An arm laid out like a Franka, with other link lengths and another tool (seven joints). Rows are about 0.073 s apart.
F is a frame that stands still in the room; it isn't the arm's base.
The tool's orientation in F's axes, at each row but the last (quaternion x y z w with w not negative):
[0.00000, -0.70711, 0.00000, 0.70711]
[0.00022, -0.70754, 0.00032, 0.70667]
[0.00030, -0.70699, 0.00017, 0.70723]
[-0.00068, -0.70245, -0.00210, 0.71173]
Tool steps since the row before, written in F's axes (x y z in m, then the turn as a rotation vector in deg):
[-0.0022, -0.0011, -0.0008, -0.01, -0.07, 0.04]
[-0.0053, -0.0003, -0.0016, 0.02, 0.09, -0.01]
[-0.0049, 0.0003, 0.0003, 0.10, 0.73, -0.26]
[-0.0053, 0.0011, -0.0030, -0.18, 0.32, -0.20]
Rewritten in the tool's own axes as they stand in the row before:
[-0.0008, -0.0011, 0.0022, 0.04, -0.07, 0.01]
[-0.0016, -0.0003, 0.0053, -0.01, 0.09, -0.02]
[0.0003, 0.0003, 0.0049, -0.26, 0.73, -0.10]
[-0.0031, 0.0011, 0.0053, -0.20, 0.32, 0.18]

